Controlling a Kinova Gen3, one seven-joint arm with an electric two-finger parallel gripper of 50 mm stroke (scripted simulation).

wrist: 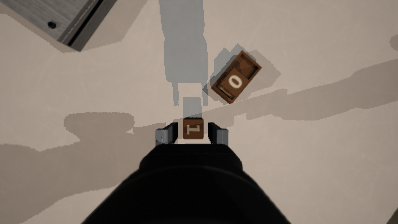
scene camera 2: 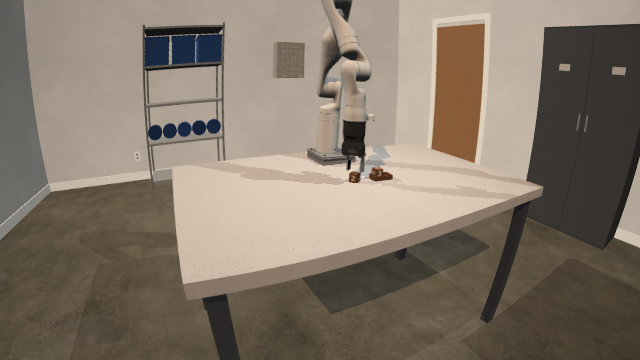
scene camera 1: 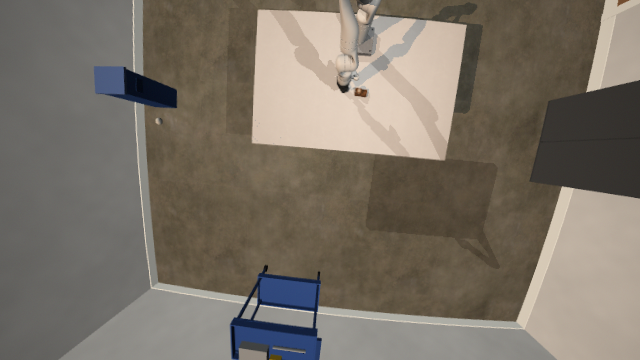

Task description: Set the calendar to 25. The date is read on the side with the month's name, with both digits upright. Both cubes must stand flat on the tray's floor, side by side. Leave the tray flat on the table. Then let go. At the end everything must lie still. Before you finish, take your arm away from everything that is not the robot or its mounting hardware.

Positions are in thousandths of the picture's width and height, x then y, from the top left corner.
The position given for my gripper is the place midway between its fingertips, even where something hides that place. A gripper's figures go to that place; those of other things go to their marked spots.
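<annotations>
Tray (wrist: 614, 283), 0.24 m from the lens. My gripper (wrist: 486, 578), 0.18 m from the lens.
</annotations>
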